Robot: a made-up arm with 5 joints.
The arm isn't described. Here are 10 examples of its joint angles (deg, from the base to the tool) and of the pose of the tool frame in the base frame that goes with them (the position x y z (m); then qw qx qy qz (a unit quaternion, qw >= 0)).
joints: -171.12 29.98 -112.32 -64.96 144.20
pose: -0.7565 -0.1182 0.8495 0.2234 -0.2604 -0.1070 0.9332
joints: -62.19 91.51 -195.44 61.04 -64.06
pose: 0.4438 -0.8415 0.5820 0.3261 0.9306 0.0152 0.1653
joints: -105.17 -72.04 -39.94 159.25 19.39
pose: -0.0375 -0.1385 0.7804 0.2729 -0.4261 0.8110 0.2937
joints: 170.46 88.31 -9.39 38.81 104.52
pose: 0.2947 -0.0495 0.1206 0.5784 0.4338 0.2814 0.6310
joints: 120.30 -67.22 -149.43 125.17 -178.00
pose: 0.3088 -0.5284 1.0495 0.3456 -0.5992 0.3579 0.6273
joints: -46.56 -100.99 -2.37 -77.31 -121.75
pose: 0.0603 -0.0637 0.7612 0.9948 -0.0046 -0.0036 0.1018
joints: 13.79 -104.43 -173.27 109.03 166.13
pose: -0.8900 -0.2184 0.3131 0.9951 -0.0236 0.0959 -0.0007
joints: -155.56 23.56 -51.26 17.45 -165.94
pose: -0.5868 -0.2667 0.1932 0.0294 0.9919 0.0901 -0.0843
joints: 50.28 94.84 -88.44 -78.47 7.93
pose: 0.3213 0.3867 -0.1827 0.2861 -0.7541 -0.2921 -0.5140
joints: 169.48 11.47 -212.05 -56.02 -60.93
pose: 0.2869 -0.0533 1.1503 0.6371 -0.2639 0.5608 -0.4582
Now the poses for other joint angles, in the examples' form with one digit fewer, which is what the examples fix.
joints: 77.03 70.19 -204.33 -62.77 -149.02
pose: 0.121 0.525 1.014 0.581 0.058 -0.135 0.800
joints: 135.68 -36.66 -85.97 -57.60 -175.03
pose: -0.121 0.118 1.219 0.337 0.002 -0.001 0.942
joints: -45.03 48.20 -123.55 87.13 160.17
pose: 0.638 -0.639 0.467 0.087 -0.217 -0.971 -0.055
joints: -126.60 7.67 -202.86 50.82 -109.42
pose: 0.096 0.129 1.359 0.841 0.303 -0.046 -0.447
